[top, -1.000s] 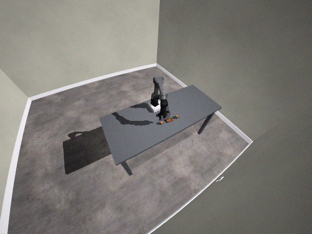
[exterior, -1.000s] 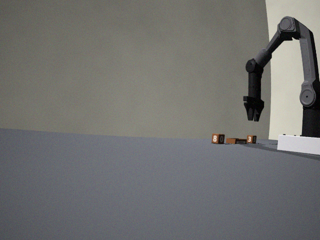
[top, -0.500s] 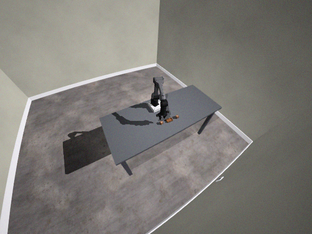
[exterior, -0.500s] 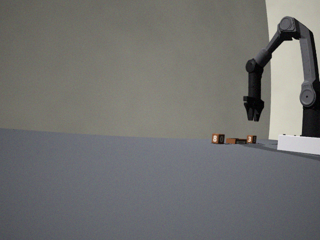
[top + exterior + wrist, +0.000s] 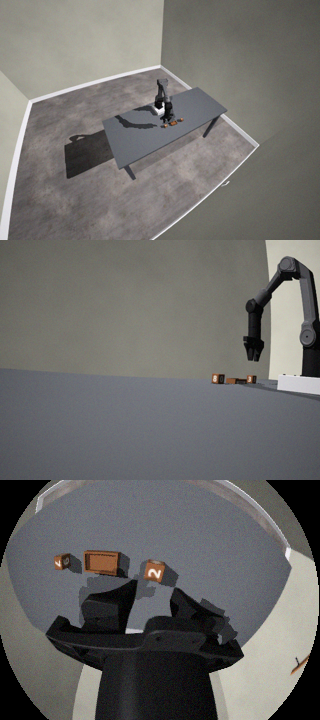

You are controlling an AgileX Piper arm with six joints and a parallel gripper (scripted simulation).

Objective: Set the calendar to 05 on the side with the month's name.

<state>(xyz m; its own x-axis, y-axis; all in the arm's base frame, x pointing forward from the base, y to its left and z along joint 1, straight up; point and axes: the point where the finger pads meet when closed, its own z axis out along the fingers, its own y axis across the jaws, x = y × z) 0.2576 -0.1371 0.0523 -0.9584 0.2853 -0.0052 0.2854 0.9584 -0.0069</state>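
My gripper is now 8 cm above the cube. Round my hand: brown calendar tray 11 cm to the left, 9 cm below, 3 cm ahead.
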